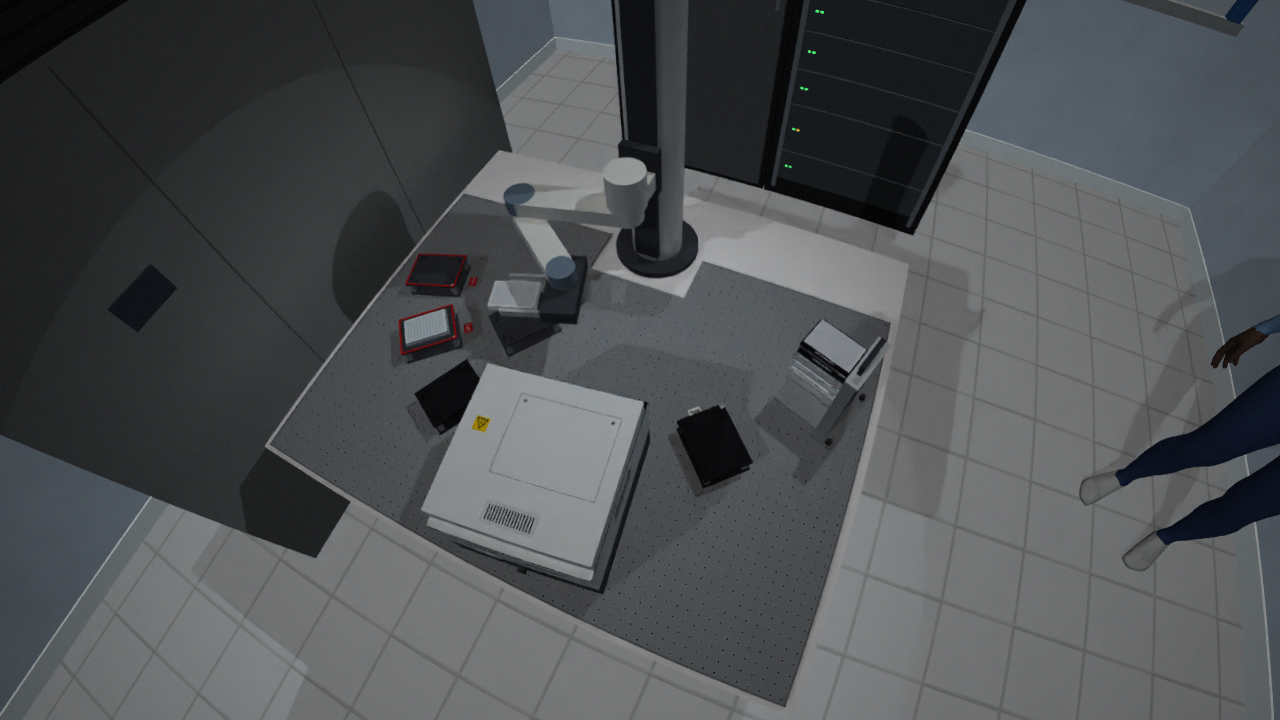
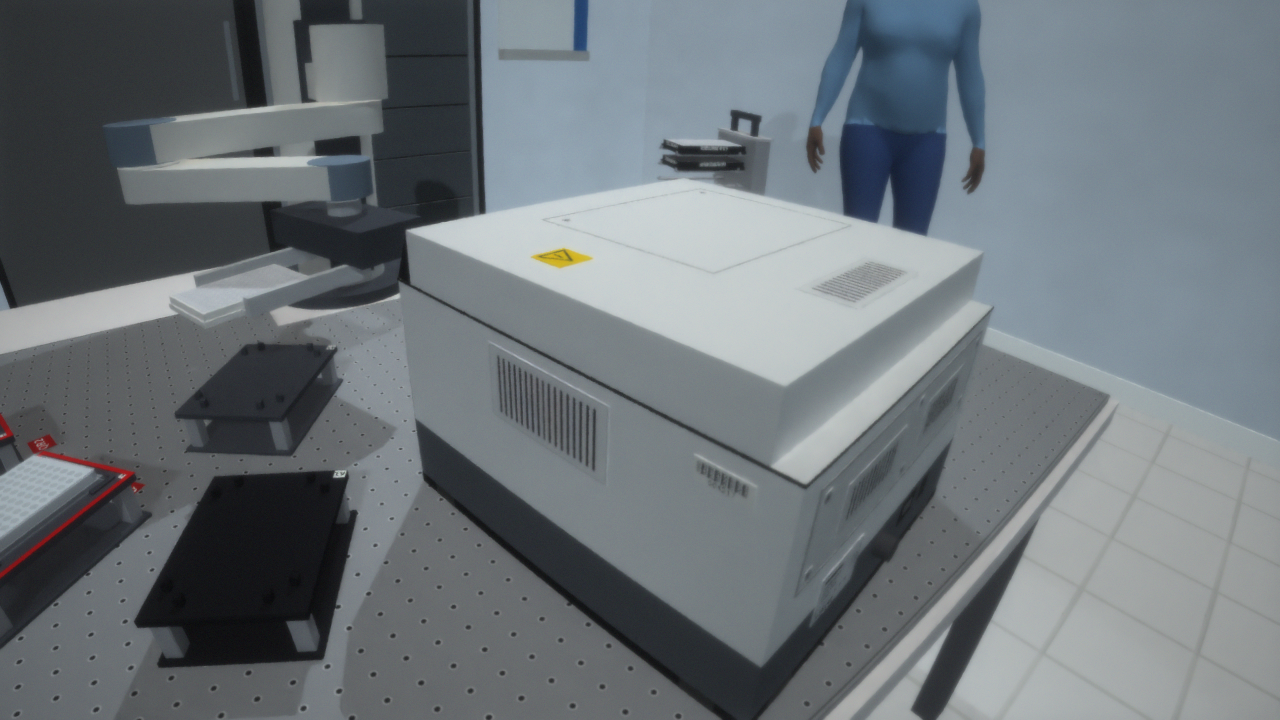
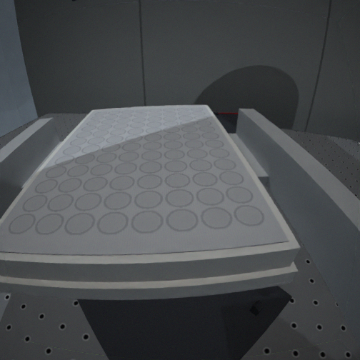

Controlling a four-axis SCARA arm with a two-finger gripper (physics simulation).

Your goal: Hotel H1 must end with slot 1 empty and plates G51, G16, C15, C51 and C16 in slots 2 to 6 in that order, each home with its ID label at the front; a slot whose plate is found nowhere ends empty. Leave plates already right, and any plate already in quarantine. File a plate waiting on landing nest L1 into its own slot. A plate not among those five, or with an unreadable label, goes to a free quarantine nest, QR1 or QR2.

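Places are measured from the arm's base along level axes (x ahead, y left, z up), in metres.
Pixels of known places: gripper, fingertip midpoint: (image 1: 505, 294) (image 2: 220, 295); arm's base, link origin: (image 1: 657, 246).
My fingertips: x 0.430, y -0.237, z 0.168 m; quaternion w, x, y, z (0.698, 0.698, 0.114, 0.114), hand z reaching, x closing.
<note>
For each thing: its top centre in the pictures, then the offset to it from my fingertips.
- dark bare nest, top centre: (image 2: 259, 368) (image 1: 522, 315) dx -0.008, dy +0.022, dz -0.095 m
- red-rimmed nest, top centre: (image 1: 435, 268) dx -0.062, dy -0.324, dz -0.099 m
- large white instrument, top centre: (image 2: 712, 235) (image 1: 533, 455) dx +0.373, dy +0.321, dz +0.100 m
- black nest, top centre: (image 2: 249, 526) (image 1: 449, 390) dx +0.263, dy -0.040, dz -0.095 m
My gripper (image 1: 516, 294) (image 2: 223, 291) is shut on a white plate (image 1: 512, 298) (image 2: 237, 292) (image 3: 145, 190), held level in the air. Its ID label cannot be read. A dark bare nest (image 1: 525, 334) (image 2: 268, 380) stands below and beside it. One red-rimmed nest (image 1: 401, 339) (image 2: 89, 464) bears another white plate (image 1: 426, 329) (image 2: 35, 497); the other red-rimmed nest (image 1: 437, 270) is bare. The hotel (image 1: 841, 402) (image 2: 757, 161), at the table's right side, holds plates in its upper part; their labels and slot numbers are too small to read.
A large white instrument (image 1: 546, 465) (image 2: 671, 304) stands at the front middle. Black nests stand on either side of it: one black nest (image 1: 447, 394) (image 2: 241, 546) at its left, another (image 1: 713, 445) at its right. The arm's column (image 1: 671, 134) rises at the back edge.
</note>
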